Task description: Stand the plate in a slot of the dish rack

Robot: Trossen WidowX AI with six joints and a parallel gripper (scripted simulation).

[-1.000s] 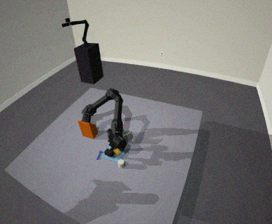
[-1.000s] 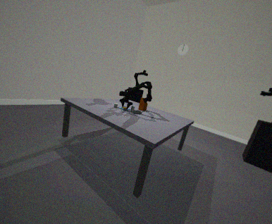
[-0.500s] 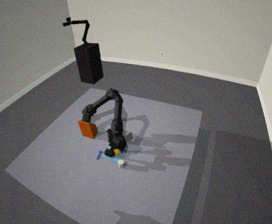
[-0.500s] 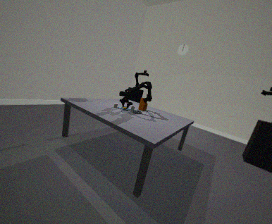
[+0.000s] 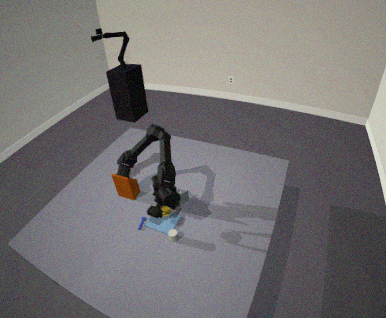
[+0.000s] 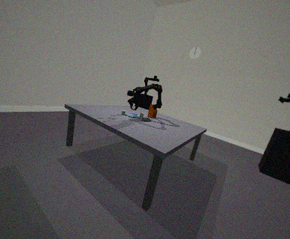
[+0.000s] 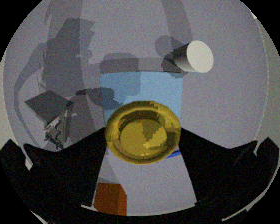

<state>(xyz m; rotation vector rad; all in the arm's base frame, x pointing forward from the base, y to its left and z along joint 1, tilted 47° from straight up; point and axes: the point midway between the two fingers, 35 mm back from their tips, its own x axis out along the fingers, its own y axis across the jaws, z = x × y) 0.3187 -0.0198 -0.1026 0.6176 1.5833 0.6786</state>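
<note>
The grey dish rack is 30 mm behind my gripper tip, 180 mm to the left of it and 60 mm below it. From my gripper tip the other things lie so: blue cloth: 20 mm behind, 80 mm below; yellow plate: 10 mm above; white cup: 80 mm ahead, 70 mm to the right, 60 mm below.
</note>
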